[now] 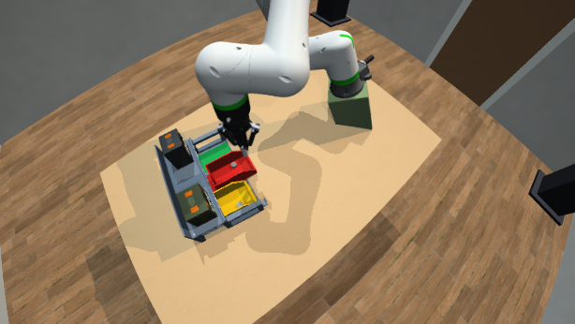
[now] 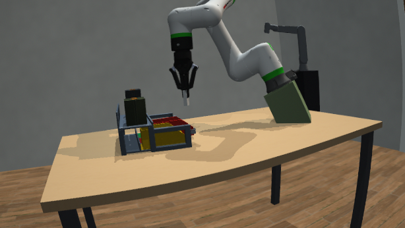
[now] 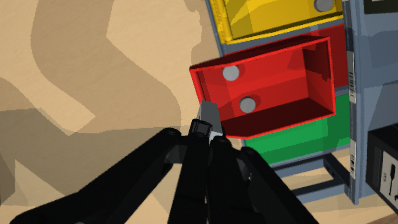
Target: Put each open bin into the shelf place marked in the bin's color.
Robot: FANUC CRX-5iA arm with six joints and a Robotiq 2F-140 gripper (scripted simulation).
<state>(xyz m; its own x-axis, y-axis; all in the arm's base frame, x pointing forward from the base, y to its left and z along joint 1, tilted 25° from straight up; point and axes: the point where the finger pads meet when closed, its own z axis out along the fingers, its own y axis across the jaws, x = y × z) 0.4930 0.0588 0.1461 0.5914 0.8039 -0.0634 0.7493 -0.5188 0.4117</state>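
Now: hand 12 cm above the red bin, 7 cm short of it and 3 cm to the left of it. Also, from my hand: yellow bin (14 cm ahead, 13 cm below, 8 cm to the left).
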